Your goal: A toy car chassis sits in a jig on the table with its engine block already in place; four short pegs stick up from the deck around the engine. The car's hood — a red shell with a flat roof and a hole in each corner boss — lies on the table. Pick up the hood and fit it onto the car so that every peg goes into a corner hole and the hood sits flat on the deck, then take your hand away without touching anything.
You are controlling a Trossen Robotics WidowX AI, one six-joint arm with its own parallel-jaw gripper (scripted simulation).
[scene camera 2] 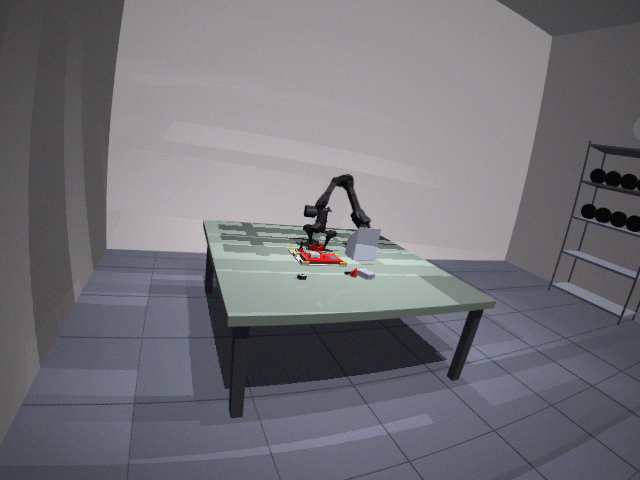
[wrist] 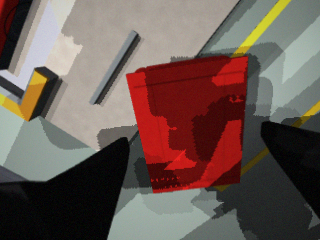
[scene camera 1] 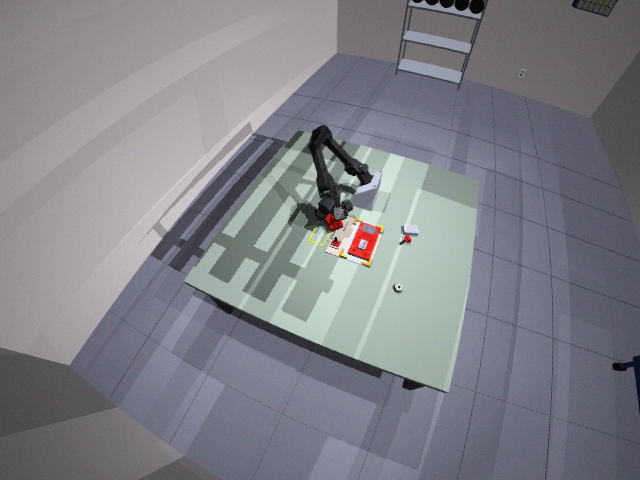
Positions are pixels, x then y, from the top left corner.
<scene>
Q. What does my gripper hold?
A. Nothing.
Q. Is my gripper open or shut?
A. Open.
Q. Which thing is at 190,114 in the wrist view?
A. A red hood.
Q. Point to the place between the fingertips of my gripper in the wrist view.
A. At 192,135
</scene>
